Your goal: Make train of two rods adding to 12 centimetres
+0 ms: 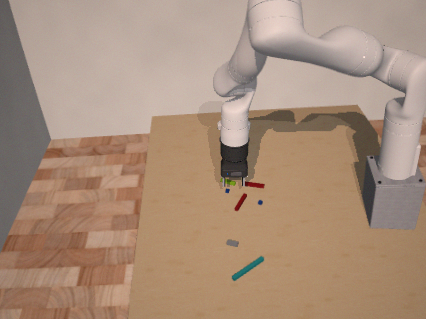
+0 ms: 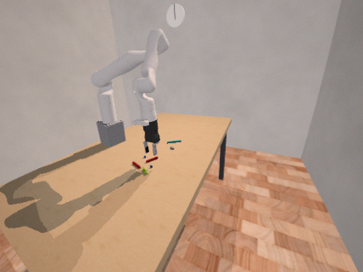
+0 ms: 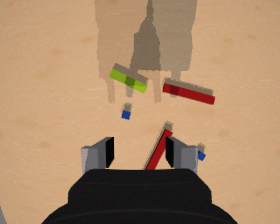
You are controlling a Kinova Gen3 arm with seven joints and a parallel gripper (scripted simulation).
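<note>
Now: the lime rod 20 mm ahead of my hand, 70 mm to the right of it and 70 mm below it. The rest, counted from my hand: turquoise rod 50 mm behind, 260 mm to the left, 70 mm below; then grey rod 10 mm behind, 180 mm to the left, 70 mm below; then blue rod 20 mm ahead, 30 mm to the right, 70 mm below.
</note>
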